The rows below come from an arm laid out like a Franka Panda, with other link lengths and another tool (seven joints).
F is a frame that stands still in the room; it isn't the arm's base.
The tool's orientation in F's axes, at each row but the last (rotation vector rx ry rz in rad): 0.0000 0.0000 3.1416; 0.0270 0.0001 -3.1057; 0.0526 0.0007 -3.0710; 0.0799 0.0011 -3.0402; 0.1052 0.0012 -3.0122; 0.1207 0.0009 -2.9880; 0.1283 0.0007 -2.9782; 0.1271 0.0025 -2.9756; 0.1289 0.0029 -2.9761; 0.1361 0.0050 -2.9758; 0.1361 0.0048 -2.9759; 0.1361 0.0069 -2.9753; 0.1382 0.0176 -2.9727
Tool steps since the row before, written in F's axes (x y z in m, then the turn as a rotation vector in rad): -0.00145 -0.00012 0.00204 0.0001 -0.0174 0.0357; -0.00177 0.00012 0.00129 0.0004 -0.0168 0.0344; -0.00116 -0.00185 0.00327 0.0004 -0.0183 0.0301; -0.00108 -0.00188 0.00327 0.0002 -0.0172 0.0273; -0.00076 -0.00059 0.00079 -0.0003 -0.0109 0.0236; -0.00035 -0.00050 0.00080 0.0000 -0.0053 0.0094; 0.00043 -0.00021 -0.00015 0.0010 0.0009 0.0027; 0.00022 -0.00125 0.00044 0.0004 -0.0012 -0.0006; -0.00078 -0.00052 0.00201 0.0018 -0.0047 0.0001; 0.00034 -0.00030 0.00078 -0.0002 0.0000 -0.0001; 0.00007 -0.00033 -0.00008 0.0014 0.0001 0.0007; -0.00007 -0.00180 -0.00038 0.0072 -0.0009 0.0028; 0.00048 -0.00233 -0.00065 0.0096 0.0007 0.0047
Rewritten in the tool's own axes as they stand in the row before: 0.00145 0.00012 0.00204 -0.0001 0.0174 0.0357; 0.00174 -0.00018 0.00132 -0.0004 0.0168 0.0344; 0.00117 0.00177 0.00331 -0.0001 0.0183 0.0301; 0.00109 0.00177 0.00333 0.0001 0.0172 0.0273; 0.00077 0.00049 0.00084 0.0000 0.0109 0.0236; 0.00036 0.00045 0.00083 0.0000 0.0053 0.0094; -0.00038 0.00028 -0.00018 -0.0014 -0.0007 0.0026; -0.00005 0.00127 0.00043 -0.0001 0.0012 -0.0006; 0.00068 0.00040 0.00207 -0.0010 0.0049 0.0000; -0.00036 0.00035 0.00075 0.0002 0.0000 -0.0001; -0.00001 0.00034 -0.00008 -0.0015 0.0001 0.0006; 0.00040 0.00176 -0.00035 -0.0072 0.0021 0.0021; -0.00003 0.00238 -0.00065 -0.0100 0.0009 0.0038
